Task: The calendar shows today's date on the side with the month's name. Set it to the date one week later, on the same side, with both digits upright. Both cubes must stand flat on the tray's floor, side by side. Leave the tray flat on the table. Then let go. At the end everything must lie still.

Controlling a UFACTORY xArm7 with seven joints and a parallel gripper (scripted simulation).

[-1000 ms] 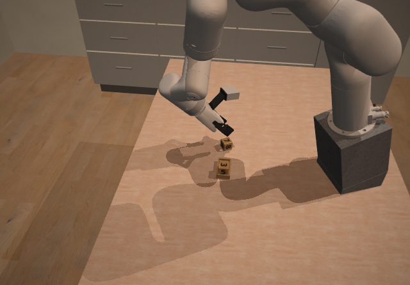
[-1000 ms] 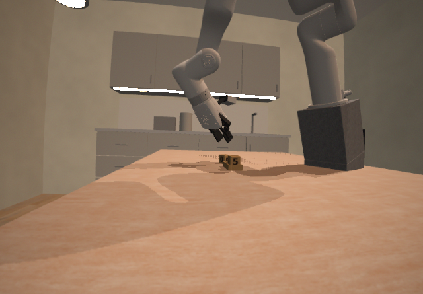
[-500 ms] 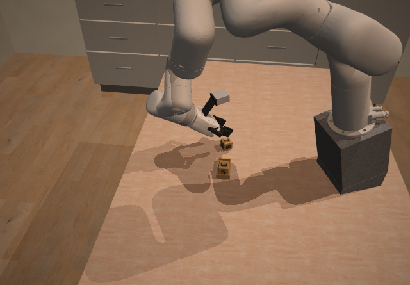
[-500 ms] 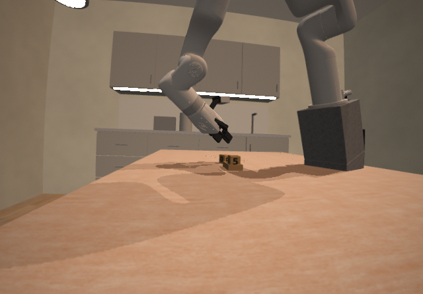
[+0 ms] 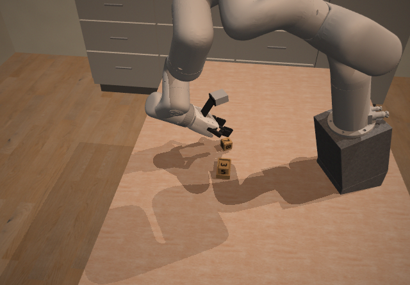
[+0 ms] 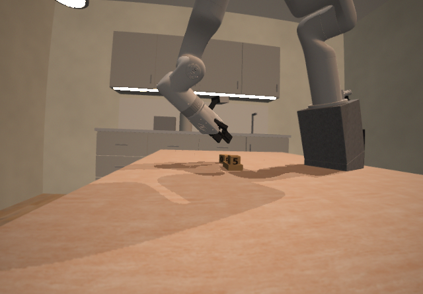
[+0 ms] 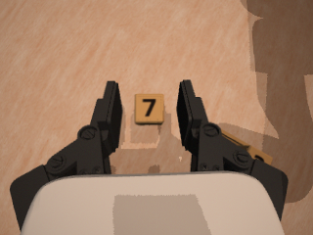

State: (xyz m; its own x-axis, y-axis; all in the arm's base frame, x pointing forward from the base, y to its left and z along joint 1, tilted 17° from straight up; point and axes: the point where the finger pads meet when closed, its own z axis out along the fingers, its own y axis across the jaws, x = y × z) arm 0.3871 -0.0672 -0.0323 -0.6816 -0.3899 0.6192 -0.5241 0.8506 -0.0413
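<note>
Right now the wooden cube is 1 cm behind my hand, 1 cm to the right of it and 8 cm below it.
</note>
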